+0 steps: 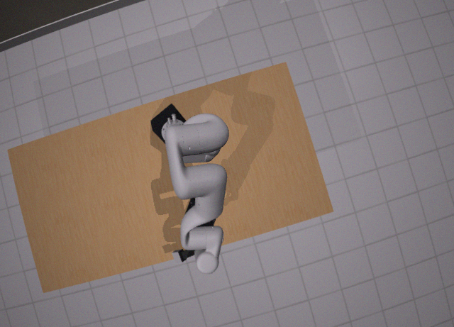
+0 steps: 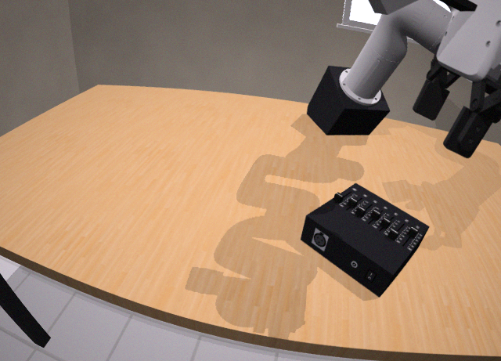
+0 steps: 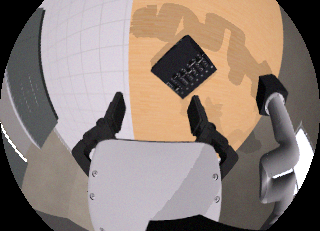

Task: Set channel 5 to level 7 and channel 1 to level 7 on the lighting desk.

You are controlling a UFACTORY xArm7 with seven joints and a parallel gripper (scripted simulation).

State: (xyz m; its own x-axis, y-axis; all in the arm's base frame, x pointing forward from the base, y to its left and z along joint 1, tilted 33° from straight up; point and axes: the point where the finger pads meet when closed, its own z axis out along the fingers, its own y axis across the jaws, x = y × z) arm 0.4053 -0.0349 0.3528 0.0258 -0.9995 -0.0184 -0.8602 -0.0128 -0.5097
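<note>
My hand is 70 mm past the fader, 50 mm to the right of it and 190 mm above it.
</note>
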